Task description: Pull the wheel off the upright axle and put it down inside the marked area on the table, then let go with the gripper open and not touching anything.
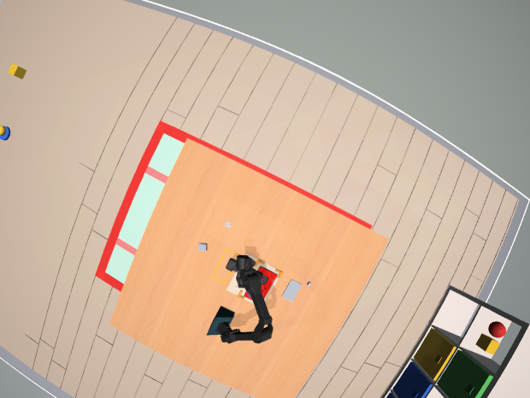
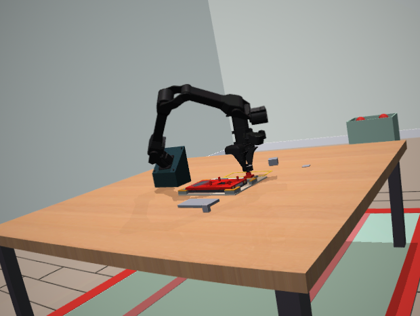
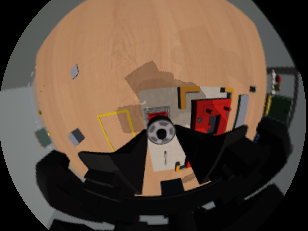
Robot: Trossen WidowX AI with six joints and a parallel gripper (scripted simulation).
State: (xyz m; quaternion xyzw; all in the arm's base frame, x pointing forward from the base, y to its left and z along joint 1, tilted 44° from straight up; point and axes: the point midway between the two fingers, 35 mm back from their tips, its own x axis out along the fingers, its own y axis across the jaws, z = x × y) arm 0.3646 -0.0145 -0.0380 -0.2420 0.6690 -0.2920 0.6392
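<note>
Right now my gripper tip is 1 cm above the upright axle. The rest, counted from my gripper tip: wheel (right at my gripper tip); grey block (1 cm behind, 26 cm to the left, 3 cm below); thin grey chip (16 cm ahead, 18 cm to the left, 5 cm below).
</note>
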